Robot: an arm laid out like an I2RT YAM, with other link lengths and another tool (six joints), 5 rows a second.
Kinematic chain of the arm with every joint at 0, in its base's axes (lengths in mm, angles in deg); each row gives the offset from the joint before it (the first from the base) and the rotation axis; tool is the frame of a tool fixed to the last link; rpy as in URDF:
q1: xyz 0 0 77.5 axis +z
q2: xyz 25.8 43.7 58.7 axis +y
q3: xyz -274.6 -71.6 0 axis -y
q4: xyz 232.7 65.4 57 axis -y
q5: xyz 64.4 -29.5 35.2 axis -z
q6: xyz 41.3 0 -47 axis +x
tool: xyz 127 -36 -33 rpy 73.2 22.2 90
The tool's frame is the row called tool.
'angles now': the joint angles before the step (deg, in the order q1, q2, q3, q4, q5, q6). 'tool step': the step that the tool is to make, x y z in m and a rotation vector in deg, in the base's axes. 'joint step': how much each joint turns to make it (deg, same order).
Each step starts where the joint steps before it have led.
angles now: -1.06 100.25 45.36 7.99 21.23 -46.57
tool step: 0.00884 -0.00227 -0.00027 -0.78 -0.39 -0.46
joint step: 0.00 1.99 1.71 0.75 0.88 -0.21
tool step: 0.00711 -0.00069 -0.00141 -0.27 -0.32 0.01
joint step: -0.02 1.52 1.18 0.75 0.17 -0.22
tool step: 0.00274 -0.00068 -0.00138 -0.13 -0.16 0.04
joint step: -0.09 0.70 0.31 0.63 0.00 -0.20
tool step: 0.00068 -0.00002 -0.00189 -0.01 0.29 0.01
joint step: 0.00 0.44 0.22 -0.05 0.00 -0.02
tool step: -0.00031 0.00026 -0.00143 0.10 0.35 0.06
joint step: 0.00 0.16 0.08 -0.28 -0.11 0.02
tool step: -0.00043 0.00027 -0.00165 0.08 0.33 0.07
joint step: 0.00 0.17 0.00 -0.16 -0.10 0.00
